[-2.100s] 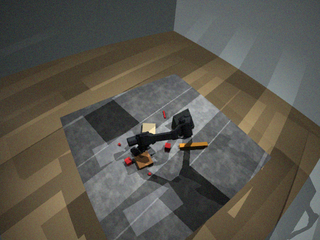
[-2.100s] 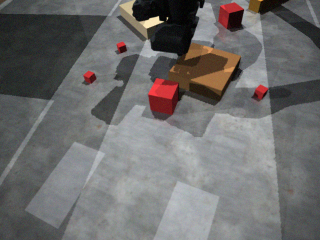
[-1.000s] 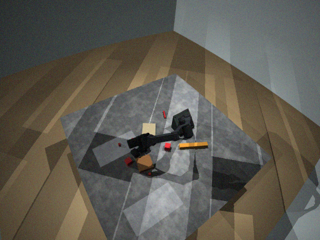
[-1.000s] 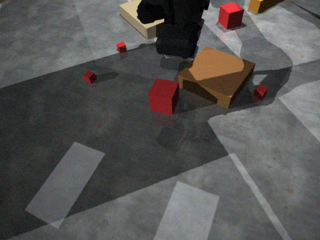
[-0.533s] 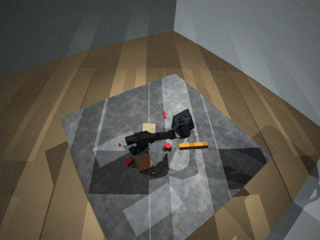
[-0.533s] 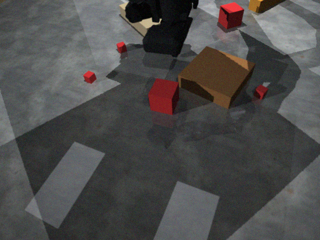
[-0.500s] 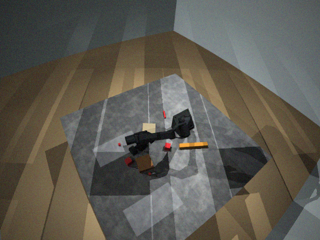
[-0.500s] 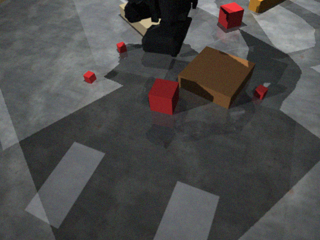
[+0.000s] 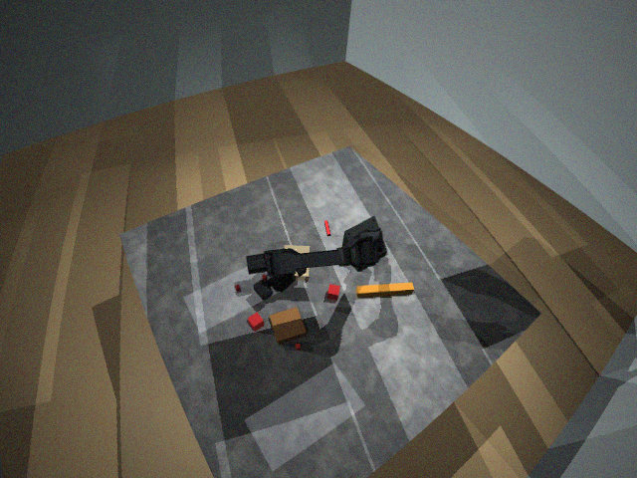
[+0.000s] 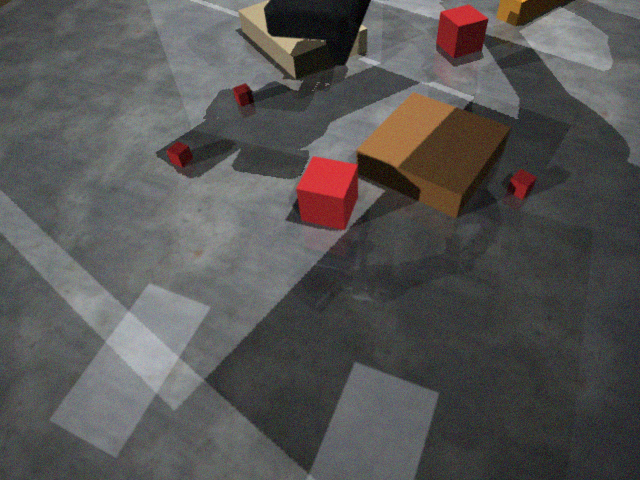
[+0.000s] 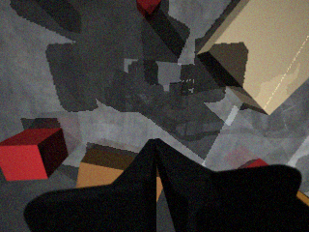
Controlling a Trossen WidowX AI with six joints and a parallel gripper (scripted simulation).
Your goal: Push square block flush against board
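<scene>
The cream rectangular board lies 140 mm behind my gripper tip, 100 mm to the right of it and 50 mm below it. The rest, counted from my gripper tip: red stick (370 mm behind, 170 mm to the right, 60 mm below); then long orange bar (330 mm behind, 210 mm to the left, 50 mm below); then brown square block (50 mm ahead, 100 mm to the left, 50 mm below).
</scene>
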